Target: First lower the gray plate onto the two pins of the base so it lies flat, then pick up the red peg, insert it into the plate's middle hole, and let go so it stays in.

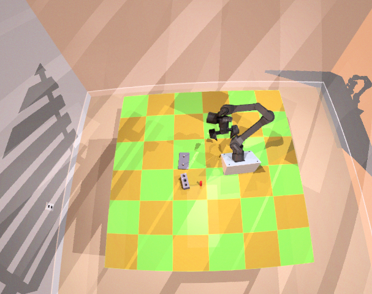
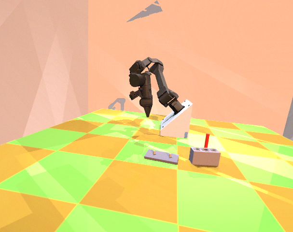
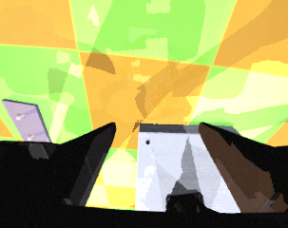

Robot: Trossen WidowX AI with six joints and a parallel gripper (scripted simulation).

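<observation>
My gripper tip is 300 mm short of the gray plate, 210 mm to the right of it and 60 mm above it. The rest, counted from my gripper tip: base (280 mm ahead, 90 mm below, 60 mm to the left); red peg (250 mm to the left, 200 mm ahead, 60 mm below).
</observation>
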